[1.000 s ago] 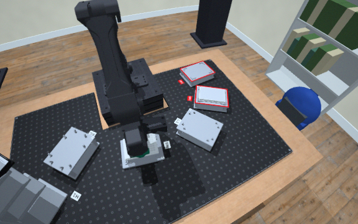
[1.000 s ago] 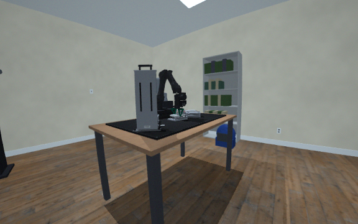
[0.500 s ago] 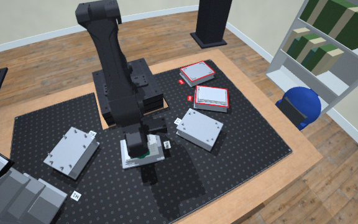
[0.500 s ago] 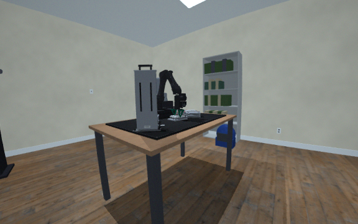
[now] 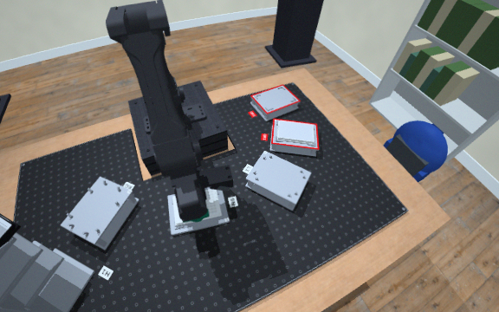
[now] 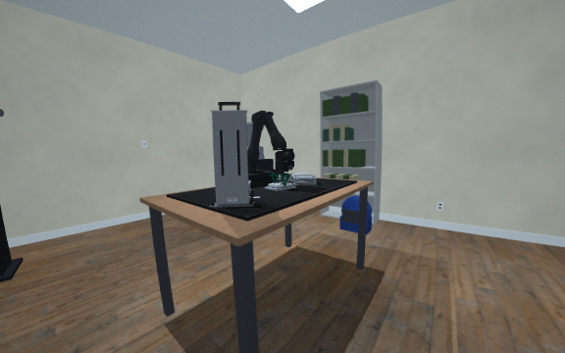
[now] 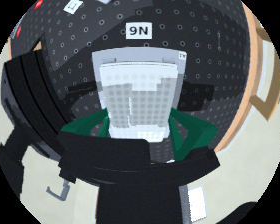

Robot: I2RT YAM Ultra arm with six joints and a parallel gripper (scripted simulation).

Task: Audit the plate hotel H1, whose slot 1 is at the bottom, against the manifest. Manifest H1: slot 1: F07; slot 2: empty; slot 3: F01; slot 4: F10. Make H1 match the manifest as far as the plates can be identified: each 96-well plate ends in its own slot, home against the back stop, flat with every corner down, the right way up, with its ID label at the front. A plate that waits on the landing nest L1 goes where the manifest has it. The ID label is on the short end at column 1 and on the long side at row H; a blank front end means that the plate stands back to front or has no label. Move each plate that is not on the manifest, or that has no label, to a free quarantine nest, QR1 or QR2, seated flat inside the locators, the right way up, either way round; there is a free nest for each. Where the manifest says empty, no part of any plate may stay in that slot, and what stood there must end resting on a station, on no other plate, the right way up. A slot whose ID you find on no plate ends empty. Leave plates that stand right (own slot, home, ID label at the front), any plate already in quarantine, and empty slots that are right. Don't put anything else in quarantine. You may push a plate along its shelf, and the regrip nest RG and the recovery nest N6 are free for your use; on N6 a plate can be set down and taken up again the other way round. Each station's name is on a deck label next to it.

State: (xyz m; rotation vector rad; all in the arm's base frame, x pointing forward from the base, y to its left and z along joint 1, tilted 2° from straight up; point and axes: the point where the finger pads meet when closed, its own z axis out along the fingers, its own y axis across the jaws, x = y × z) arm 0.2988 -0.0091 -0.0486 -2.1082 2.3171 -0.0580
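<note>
Now: hand 10 mm short of the N6 label, 110 mm to the right of it and 30 mm above it. The rest, counted from my hand: plate hotel H1 (130 mm ahead, 430 mm to the right, 170 mm above); H1 deck label (100 mm ahead, 270 mm to the right, 30 mm below); red-framed quarantine nest (340 mm behind, 400 mm to the left, 10 mm above).
</note>
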